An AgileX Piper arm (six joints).
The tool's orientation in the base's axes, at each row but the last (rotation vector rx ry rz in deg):
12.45 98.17 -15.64
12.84 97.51 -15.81
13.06 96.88 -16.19
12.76 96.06 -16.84
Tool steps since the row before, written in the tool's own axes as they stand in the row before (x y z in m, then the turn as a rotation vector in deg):
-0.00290 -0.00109 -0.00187 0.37 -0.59 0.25
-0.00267 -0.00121 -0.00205 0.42 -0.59 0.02
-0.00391 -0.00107 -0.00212 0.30 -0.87 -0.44
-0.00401 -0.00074 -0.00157 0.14 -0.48 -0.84
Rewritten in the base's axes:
-0.00162 -0.00044 0.00320 0.00 -0.64 -0.37
-0.00190 -0.00049 0.00299 -0.22 -0.57 -0.39
-0.00179 -0.00030 0.00420 -0.73 -0.69 -0.19
-0.00120 -0.00010 0.00420 -0.96 -0.19 -0.01

